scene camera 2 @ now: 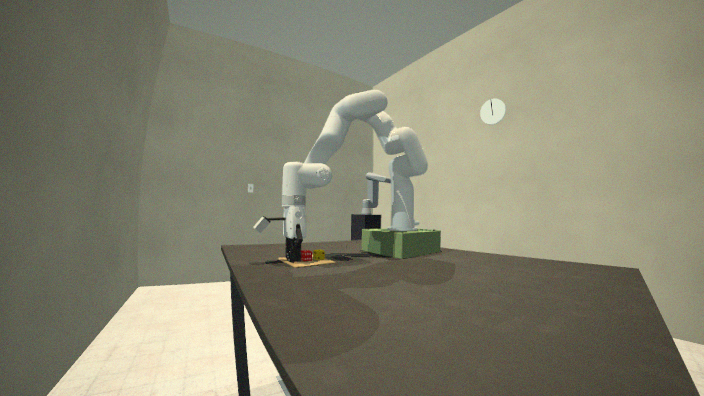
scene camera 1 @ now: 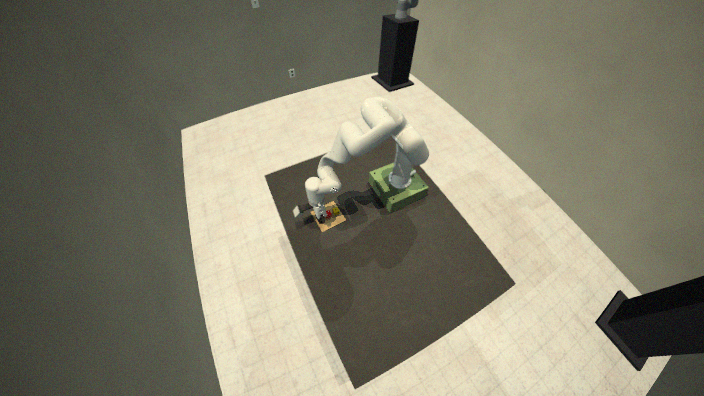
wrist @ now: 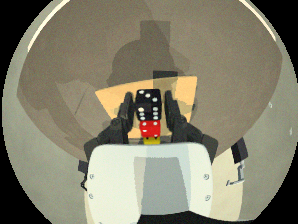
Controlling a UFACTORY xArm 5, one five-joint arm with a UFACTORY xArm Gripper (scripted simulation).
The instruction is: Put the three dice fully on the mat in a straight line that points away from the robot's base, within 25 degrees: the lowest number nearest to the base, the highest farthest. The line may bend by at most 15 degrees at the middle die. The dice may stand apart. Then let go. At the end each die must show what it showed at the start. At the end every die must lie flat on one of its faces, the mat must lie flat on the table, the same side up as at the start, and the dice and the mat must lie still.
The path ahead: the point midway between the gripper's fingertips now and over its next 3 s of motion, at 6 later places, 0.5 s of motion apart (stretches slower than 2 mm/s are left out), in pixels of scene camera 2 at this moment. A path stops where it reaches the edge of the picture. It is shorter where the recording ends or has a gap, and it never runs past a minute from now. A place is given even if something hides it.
My gripper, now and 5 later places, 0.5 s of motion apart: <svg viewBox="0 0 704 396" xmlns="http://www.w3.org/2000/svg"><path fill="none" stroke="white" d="M293 260L293 253L293 235L293 227L293 213L293 203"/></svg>
